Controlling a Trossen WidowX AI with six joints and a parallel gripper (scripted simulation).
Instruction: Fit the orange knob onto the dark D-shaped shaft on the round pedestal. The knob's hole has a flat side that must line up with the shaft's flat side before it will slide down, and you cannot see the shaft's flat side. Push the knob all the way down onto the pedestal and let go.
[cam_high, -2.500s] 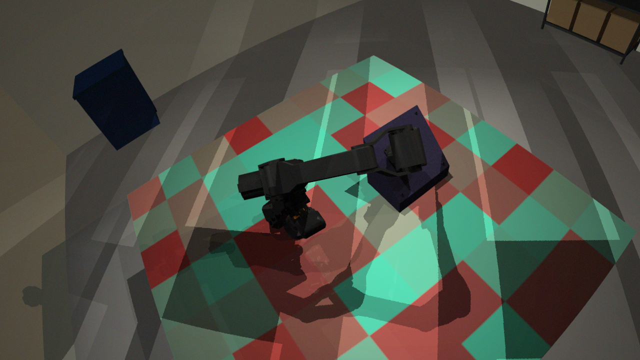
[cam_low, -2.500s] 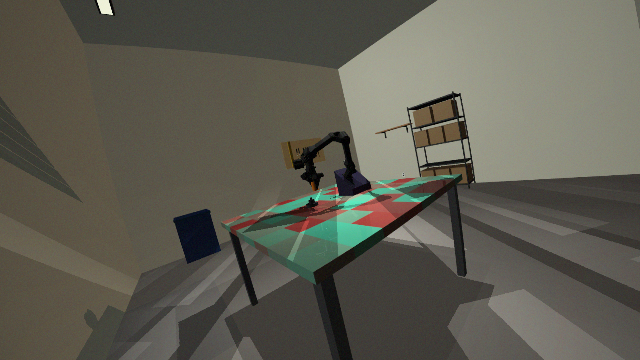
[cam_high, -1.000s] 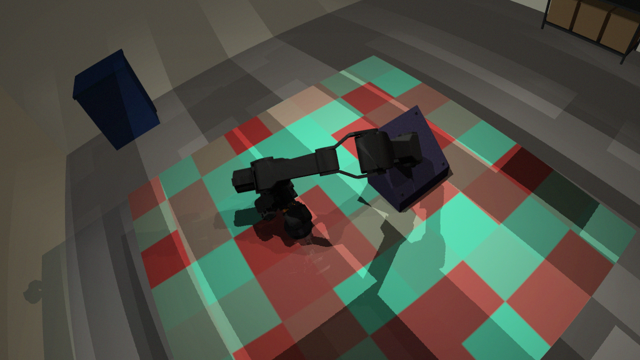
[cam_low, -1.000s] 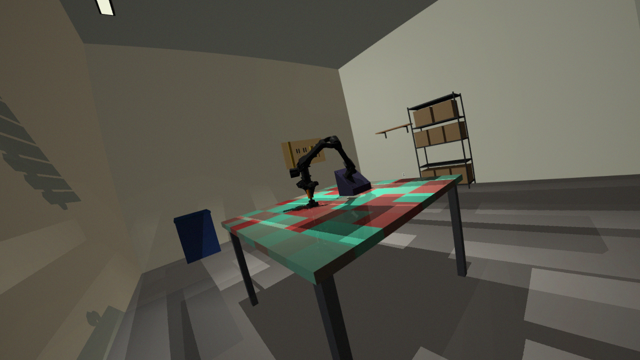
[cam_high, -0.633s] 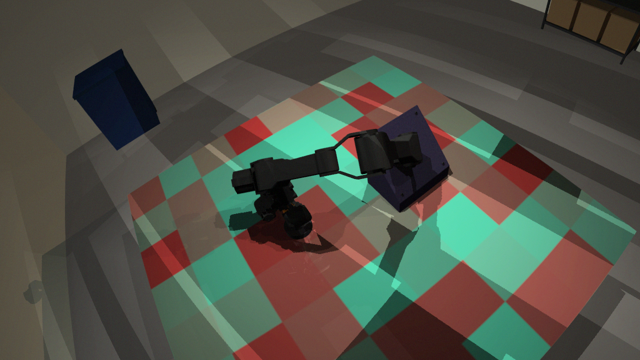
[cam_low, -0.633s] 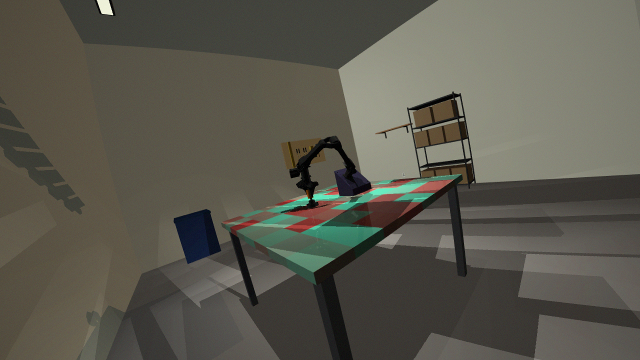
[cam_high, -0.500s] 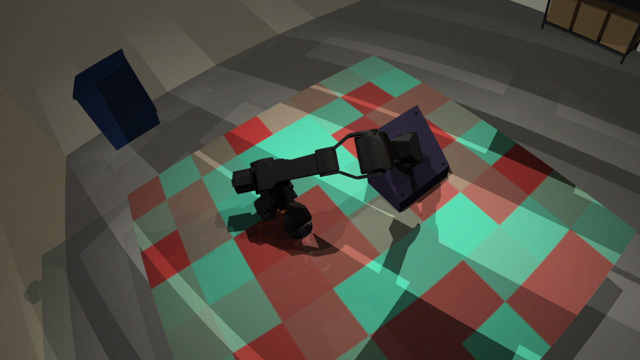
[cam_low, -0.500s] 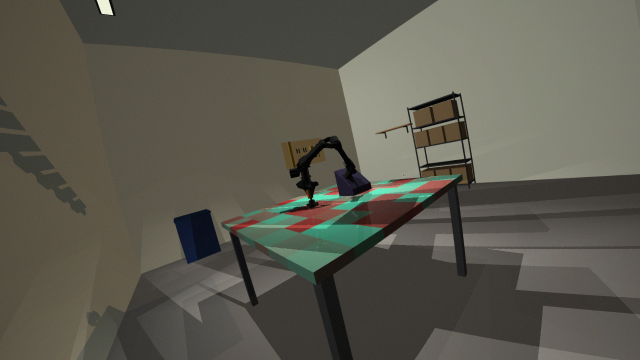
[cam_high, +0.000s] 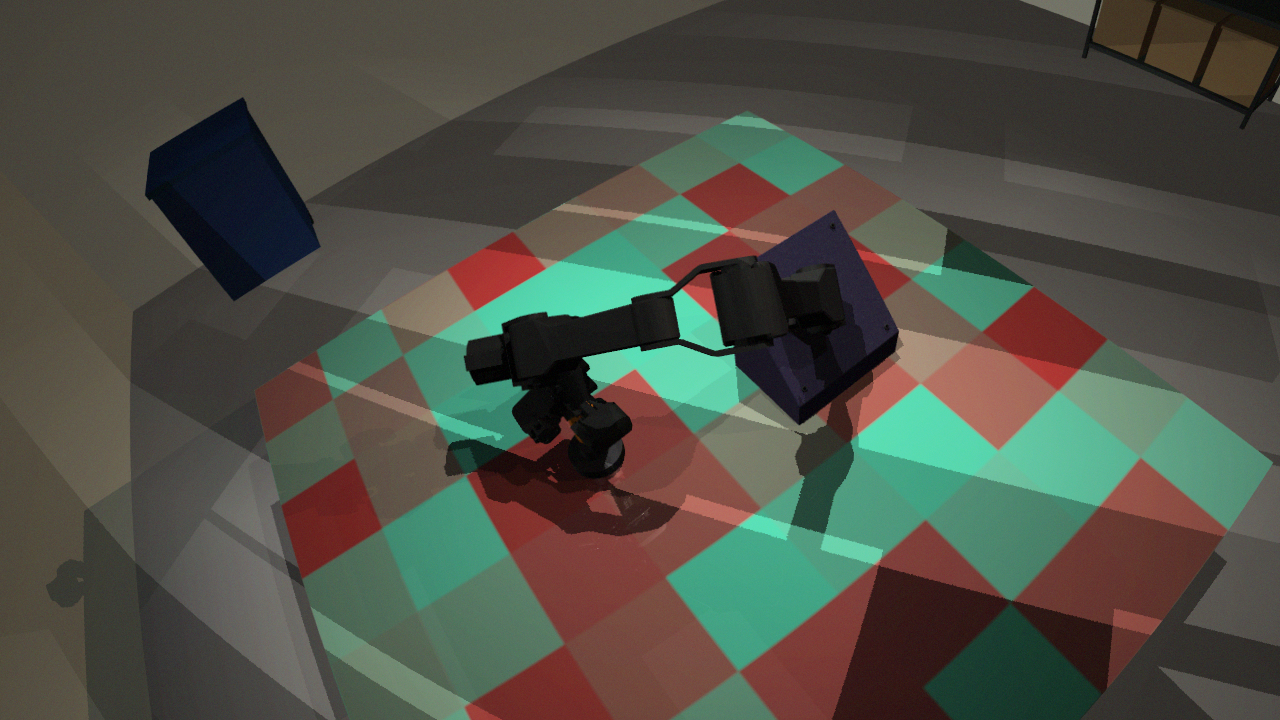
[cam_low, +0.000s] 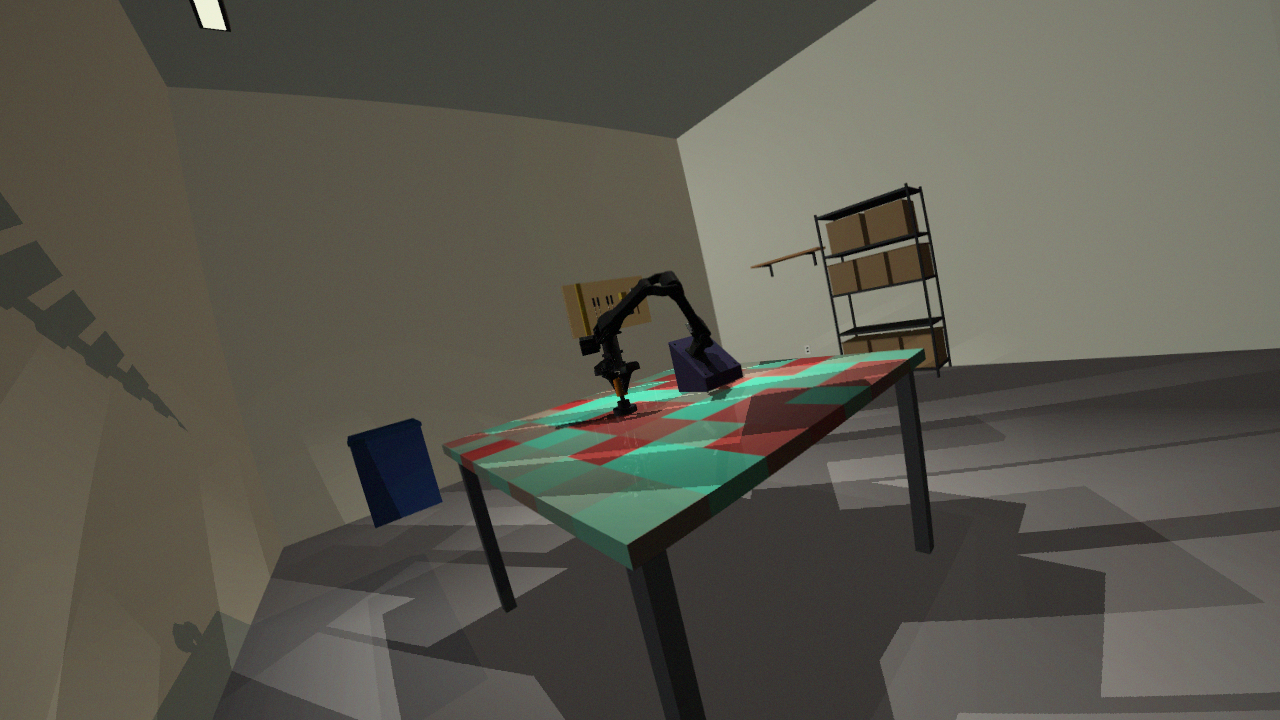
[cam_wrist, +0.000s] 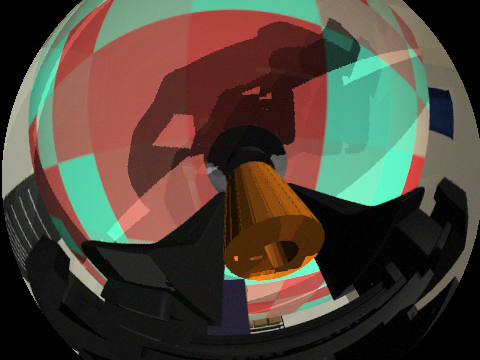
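The orange knob is 20 mm above my gripper tip. Also, from my gripper tip: round dark pedestal 40 mm below.
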